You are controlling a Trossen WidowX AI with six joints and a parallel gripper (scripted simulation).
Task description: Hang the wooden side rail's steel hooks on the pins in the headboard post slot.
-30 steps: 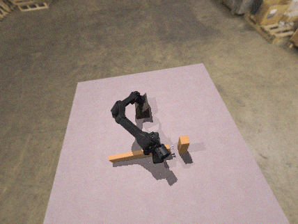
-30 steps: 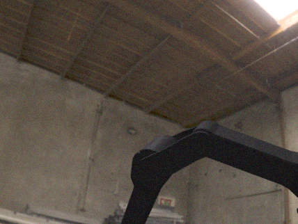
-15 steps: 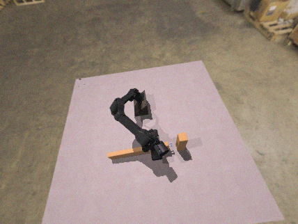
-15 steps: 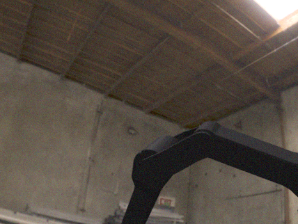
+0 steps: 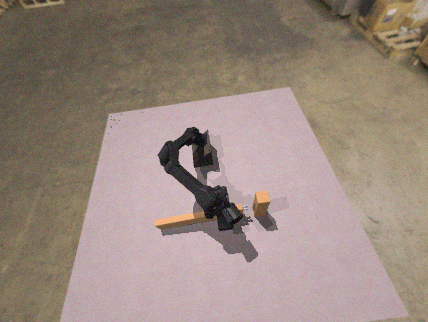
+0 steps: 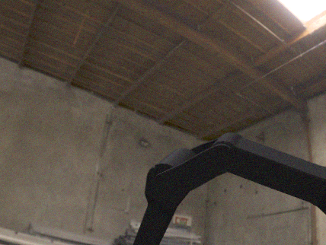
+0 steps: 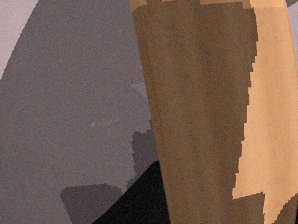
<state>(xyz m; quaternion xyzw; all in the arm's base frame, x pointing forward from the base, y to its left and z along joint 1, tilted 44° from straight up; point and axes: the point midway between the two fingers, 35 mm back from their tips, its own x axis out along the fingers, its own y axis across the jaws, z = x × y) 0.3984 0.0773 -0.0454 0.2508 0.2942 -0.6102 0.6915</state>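
My gripper tip is now 17 cm to the right of the headboard post, 4 cm below it and 2 cm past it.
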